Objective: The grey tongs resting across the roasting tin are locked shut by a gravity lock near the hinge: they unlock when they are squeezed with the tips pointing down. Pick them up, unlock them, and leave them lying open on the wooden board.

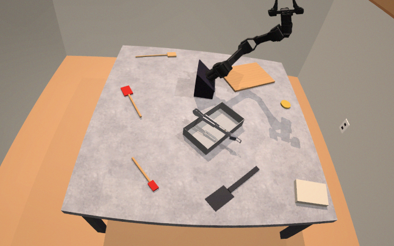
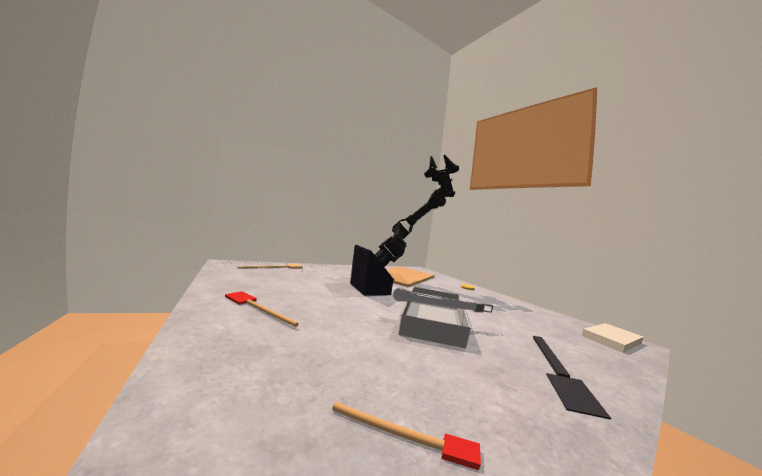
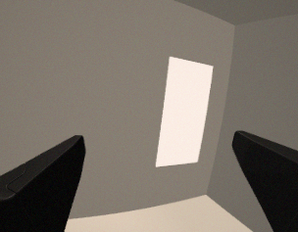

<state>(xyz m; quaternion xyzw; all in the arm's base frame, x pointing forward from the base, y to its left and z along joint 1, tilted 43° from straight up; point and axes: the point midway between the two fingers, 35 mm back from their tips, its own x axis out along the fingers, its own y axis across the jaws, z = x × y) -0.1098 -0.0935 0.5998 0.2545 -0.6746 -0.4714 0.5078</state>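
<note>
Right now my gripper tip is 630 mm above the grey roasting tin, 380 mm short of it and 310 mm to the left of it. Round my gripper tip: wooden board: 650 mm below, 120 mm behind, 20 mm to the right; black spatula: 730 mm ahead, 650 mm below, 260 mm to the right; cream block: 790 mm ahead, 640 mm below, 150 mm to the left.
</note>
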